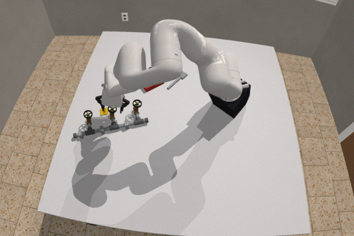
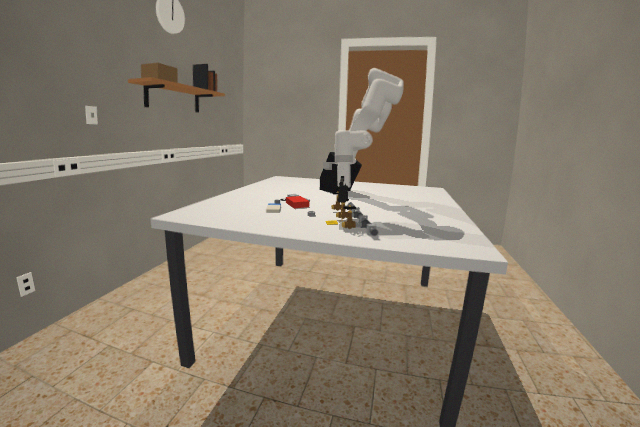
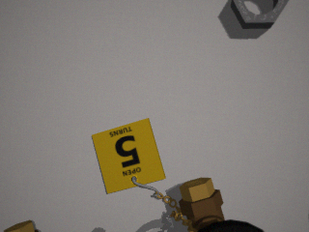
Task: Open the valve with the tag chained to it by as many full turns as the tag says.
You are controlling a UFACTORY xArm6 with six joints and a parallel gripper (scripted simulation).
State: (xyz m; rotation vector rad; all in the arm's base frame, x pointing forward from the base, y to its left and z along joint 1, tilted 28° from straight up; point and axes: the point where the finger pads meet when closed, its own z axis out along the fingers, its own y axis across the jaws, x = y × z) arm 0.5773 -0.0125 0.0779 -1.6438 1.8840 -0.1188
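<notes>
Right now the yellow tag is 60 mm ahead of my hand, 30 mm to the right of it and 80 mm below it. Also, from my hand: red box 200 mm behind, 230 mm to the right, 70 mm below; grey nut 30 mm behind, 140 mm to the right, 80 mm below; blue block 80 mm behind, 320 mm to the right, 80 mm below.
</notes>
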